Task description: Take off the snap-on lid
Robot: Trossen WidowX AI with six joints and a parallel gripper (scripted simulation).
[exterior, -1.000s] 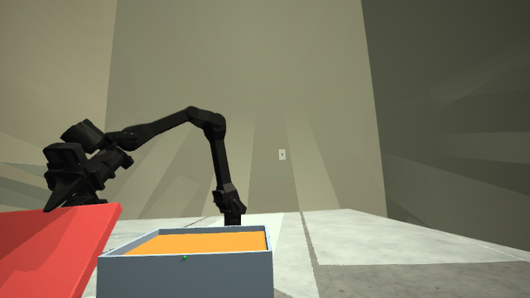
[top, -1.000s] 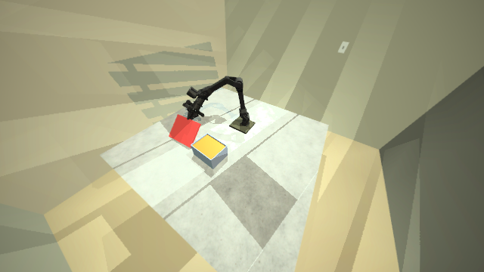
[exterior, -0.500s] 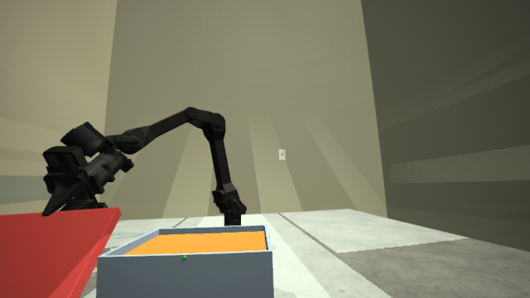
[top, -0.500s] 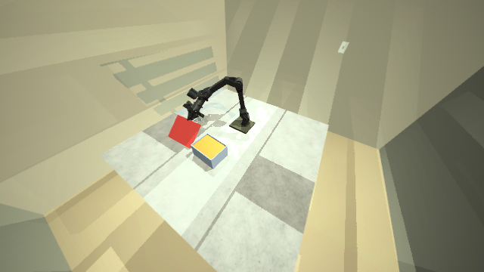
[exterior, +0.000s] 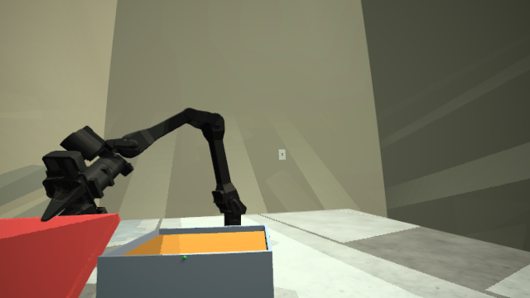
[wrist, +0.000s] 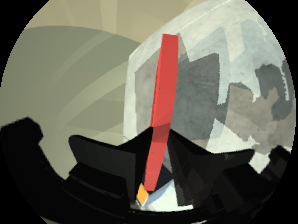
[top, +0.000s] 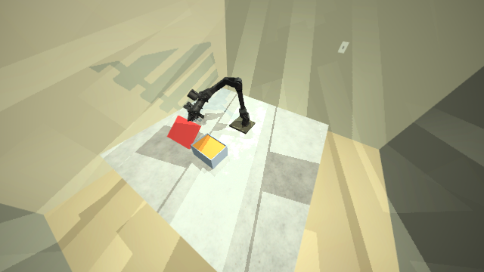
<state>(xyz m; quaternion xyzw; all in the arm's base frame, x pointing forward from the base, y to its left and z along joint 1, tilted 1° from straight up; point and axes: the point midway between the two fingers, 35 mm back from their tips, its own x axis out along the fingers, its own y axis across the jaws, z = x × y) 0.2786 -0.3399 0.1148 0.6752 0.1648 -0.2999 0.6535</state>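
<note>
My gripper tip is now 70 mm short of the red lid, 50 mm above it and 10 mm to the left of it. The rest, counted from my gripper tip: storage box (270 mm to the left, 110 mm ahead, 60 mm below).
</note>
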